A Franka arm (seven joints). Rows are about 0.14 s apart.
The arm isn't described. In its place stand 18 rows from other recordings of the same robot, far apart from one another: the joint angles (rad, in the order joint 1, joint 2, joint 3, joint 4, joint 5, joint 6, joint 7), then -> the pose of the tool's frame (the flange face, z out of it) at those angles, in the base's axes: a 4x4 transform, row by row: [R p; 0 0 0 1], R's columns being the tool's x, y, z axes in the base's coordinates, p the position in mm.
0.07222 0.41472 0.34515 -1.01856 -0.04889 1.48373 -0.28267 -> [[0.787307 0.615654 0.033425 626.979], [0.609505 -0.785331 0.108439 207.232], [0.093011 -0.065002 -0.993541 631.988], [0 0 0 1]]
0.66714 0.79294 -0.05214 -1.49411 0.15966 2.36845 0.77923 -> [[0.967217 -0.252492 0.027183 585.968], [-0.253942 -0.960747 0.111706 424.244], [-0.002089 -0.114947 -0.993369 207.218], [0 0 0 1]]
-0.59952 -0.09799 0.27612 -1.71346 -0.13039 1.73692 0.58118 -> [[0.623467 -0.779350 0.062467 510.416], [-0.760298 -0.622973 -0.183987 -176.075], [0.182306 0.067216 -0.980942 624.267], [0 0 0 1]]
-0.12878 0.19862 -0.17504 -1.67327 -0.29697 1.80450 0.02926 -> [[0.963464 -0.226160 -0.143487 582.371], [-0.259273 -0.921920 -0.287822 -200.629], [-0.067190 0.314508 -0.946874 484.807], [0 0 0 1]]
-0.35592 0.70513 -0.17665 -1.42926 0.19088 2.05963 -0.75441 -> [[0.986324 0.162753 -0.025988 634.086], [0.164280 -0.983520 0.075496 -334.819], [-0.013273 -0.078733 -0.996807 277.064], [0 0 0 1]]
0.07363 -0.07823 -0.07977 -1.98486 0.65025 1.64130 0.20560 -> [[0.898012 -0.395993 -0.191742 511.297], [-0.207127 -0.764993 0.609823 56.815], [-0.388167 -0.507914 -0.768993 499.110], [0 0 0 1]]
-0.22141 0.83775 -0.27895 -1.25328 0.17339 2.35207 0.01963 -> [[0.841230 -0.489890 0.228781 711.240], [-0.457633 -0.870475 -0.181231 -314.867], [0.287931 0.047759 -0.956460 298.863], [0 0 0 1]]
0.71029 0.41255 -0.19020 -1.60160 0.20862 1.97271 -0.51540 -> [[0.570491 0.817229 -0.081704 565.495], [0.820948 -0.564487 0.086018 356.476], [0.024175 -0.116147 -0.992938 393.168], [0 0 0 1]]
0.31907 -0.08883 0.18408 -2.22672 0.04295 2.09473 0.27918 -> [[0.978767 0.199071 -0.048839 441.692], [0.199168 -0.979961 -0.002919 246.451], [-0.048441 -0.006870 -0.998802 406.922], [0 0 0 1]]
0.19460 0.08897 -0.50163 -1.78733 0.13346 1.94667 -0.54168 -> [[0.975344 0.194539 0.104205 572.314], [0.189934 -0.980391 0.052517 -163.099], [0.112378 -0.031430 -0.993168 509.584], [0 0 0 1]]
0.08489 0.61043 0.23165 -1.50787 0.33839 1.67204 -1.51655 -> [[-0.034634 0.867324 -0.496538 621.231], [0.922859 0.218445 0.317196 214.569], [0.383578 -0.447249 -0.807983 298.315], [0 0 0 1]]
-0.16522 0.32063 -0.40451 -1.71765 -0.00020 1.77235 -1.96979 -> [[0.163404 0.949742 -0.266999 526.571], [0.986309 -0.163364 0.022522 -314.512], [-0.022228 -0.267024 -0.963434 395.584], [0 0 0 1]]
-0.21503 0.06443 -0.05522 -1.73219 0.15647 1.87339 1.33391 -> [[-0.066630 -0.991095 0.115284 573.432], [-0.989663 0.080352 0.118792 -145.753], [-0.126997 -0.106177 -0.986204 538.439], [0 0 0 1]]
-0.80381 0.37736 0.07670 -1.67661 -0.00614 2.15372 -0.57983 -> [[0.984258 -0.152017 0.090151 496.581], [-0.147955 -0.987720 -0.050194 -449.282], [0.096675 0.036065 -0.994662 393.960], [0 0 0 1]]
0.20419 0.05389 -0.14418 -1.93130 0.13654 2.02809 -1.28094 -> [[0.280755 0.958953 0.039830 575.193], [0.951794 -0.283521 0.117063 43.477], [0.123551 0.005044 -0.992325 462.620], [0 0 0 1]]
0.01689 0.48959 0.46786 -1.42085 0.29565 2.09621 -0.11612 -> [[0.915026 0.402308 0.029603 652.036], [0.333659 -0.796045 0.504959 287.528], [0.226714 -0.452173 -0.862636 468.577], [0 0 0 1]]
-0.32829 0.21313 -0.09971 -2.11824 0.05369 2.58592 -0.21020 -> [[0.937856 -0.256269 0.233992 541.173], [-0.239650 -0.965962 -0.097394 -246.369], [0.250986 0.035265 -0.967348 338.679], [0 0 0 1]]
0.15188 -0.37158 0.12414 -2.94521 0.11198 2.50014 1.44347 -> [[0.295550 -0.952291 -0.076098 307.627], [-0.955013 -0.296556 0.002007 80.387], [-0.024478 0.072081 -0.997098 264.135], [0 0 0 1]]
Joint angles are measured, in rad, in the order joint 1, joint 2, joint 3, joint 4, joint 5, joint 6, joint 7. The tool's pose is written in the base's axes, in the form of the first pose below.
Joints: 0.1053 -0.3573 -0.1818 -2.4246 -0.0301 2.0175 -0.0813
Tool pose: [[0.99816 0.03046 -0.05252 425.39], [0.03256 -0.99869 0.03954 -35.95], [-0.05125 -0.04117 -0.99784 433.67], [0 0 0 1]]
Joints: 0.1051 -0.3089 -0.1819 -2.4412 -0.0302 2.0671 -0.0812
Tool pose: [[0.99729 0.02887 -0.06762 431.31], [0.03116 -0.99897 0.03303 -35.35], [-0.06659 -0.03504 -0.99716 409.73], [0 0 0 1]]
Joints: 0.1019 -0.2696 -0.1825 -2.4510 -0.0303 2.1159 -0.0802
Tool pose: [[0.99744 0.02337 -0.06764 436.83], [0.02527 -0.99930 0.02742 -36.73], [-0.06695 -0.02906 -0.99733 392.46], [0 0 0 1]]
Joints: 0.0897 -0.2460 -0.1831 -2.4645 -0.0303 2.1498 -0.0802
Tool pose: [[0.99746 0.01039 -0.07042 437.72], [0.01219 -0.99961 0.02516 -41.93], [-0.07013 -0.02596 -0.99720 379.07], [0 0 0 1]]
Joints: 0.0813 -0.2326 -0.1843 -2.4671 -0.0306 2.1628 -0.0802
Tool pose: [[0.99732 0.00080 -0.07319 438.61], [0.00256 -0.99971 0.02403 -46.11], [-0.07315 -0.02415 -0.99703 373.16], [0 0 0 1]]
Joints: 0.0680 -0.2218 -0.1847 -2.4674 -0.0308 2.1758 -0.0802
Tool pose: [[0.99739 -0.01293 -0.07100 439.73], [-0.01132 -0.99967 0.02307 -52.24], [-0.07128 -0.02221 -0.99721 369.37], [0 0 0 1]]
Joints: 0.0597 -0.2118 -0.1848 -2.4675 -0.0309 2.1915 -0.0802
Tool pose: [[0.99764 -0.02139 -0.06529 441.36], [-0.02003 -0.99957 0.02146 -56.10], [-0.06572 -0.02010 -0.99764 366.22], [0 0 0 1]]
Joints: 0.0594 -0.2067 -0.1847 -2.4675 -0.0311 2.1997 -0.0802
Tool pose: [[0.99783 -0.02152 -0.06224 442.43], [-0.02030 -0.99959 0.02016 -56.29], [-0.06265 -0.01886 -0.99786 364.65], [0 0 0 1]]
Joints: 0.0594 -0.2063 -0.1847 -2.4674 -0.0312 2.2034 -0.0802
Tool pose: [[0.99804 -0.02145 -0.05887 442.88], [-0.02032 -0.99960 0.01968 -56.35], [-0.05927 -0.01844 -0.99807 364.82], [0 0 0 1]]
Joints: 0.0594 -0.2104 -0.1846 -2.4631 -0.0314 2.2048 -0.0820
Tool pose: [[0.99860 -0.01943 -0.04915 444.14], [-0.01851 -0.99965 0.01908 -56.56], [-0.04951 -0.01814 -0.99861 368.59], [0 0 0 1]]
